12 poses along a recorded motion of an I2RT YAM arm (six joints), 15 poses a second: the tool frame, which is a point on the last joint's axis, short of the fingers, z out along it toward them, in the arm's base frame.
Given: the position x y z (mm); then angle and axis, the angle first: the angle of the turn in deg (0 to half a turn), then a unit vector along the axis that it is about.
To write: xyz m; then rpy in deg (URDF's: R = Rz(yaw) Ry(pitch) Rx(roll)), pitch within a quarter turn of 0, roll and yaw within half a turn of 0. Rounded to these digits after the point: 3 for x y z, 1 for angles.
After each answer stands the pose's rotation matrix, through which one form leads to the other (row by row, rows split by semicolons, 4 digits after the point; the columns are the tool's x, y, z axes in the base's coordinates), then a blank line. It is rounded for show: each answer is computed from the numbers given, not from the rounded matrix.
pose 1, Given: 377 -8 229 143.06 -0.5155 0.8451 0.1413
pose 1, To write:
0.377 -0.008 0.229 -172.9 39.7 -114.7
-0.3211 -0.8688 0.3768; -0.6990 0.4859 0.5247; -0.6390 -0.0949 -0.7633

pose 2, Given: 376 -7 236 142.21 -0.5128 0.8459 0.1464
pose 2, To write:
0.376 -0.007 0.236 -173.0 40.8 -114.9
-0.3195 -0.8663 0.3839; -0.6869 0.4908 0.5360; -0.6528 -0.0925 -0.7519

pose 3, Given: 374 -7 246 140.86 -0.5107 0.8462 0.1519
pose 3, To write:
0.374 -0.007 0.246 -172.7 42.2 -115.0
-0.3125 -0.8633 0.3964; -0.6715 0.4959 0.5506; -0.6719 -0.0941 -0.7346

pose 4, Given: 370 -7 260 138.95 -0.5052 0.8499 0.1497
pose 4, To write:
0.370 -0.007 0.260 -171.4 43.7 -115.1
-0.3064 -0.8515 0.4255; -0.6549 0.5130 0.5550; -0.6908 -0.1086 -0.7148

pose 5, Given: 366 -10 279 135.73 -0.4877 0.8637 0.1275
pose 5, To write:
0.366 -0.010 0.279 -167.6 45.2 -115.9
-0.3079 -0.8118 0.4962; -0.6338 0.5640 0.5294; -0.7096 -0.1515 -0.6882

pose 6, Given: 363 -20 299 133.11 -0.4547 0.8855 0.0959
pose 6, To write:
0.363 -0.020 0.299 -164.2 46.0 -118.9
-0.3354 -0.7478 0.5730; -0.6078 0.6365 0.4749; -0.7198 -0.1890 -0.6679

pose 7, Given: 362 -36 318 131.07 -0.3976 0.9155 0.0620
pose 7, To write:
0.362 -0.036 0.318 -162.5 47.0 -125.4
-0.3951 -0.6498 0.6493; -0.5564 0.7317 0.3938; -0.7310 -0.2057 -0.6506

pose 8, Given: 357 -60 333 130.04 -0.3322 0.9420 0.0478
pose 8, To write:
0.357 -0.060 0.333 -164.3 48.4 -134.0
-0.4620 -0.5508 0.6951; -0.4777 0.8149 0.3283; -0.7473 -0.1803 -0.6396

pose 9, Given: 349 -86 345 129.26 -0.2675 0.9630 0.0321
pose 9, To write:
0.349 -0.086 0.345 -166.1 49.4 -142.5
-0.5160 -0.4455 0.7316; -0.3958 0.8815 0.2576; -0.7597 -0.1566 -0.6312

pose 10, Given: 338 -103 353 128.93 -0.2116 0.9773 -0.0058
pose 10, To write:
0.338 -0.103 0.353 -164.5 49.3 -148.4
-0.5555 -0.3323 0.7623; -0.3413 0.9270 0.1554; -0.7583 -0.1738 -0.6283

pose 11, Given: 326 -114 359 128.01 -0.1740 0.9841 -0.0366
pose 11, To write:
0.326 -0.114 0.359 -162.3 49.9 -151.7
-0.5669 -0.2478 0.7856; -0.3055 0.9489 0.0789; -0.7651 -0.1953 -0.6136

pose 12, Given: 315 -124 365 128.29 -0.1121 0.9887 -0.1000
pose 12, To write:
0.315 -0.124 0.365 -157.7 49.3 -156.7
-0.5993 -0.1010 0.7941; -0.2580 0.9635 -0.0721; -0.7578 -0.2481 -0.6034

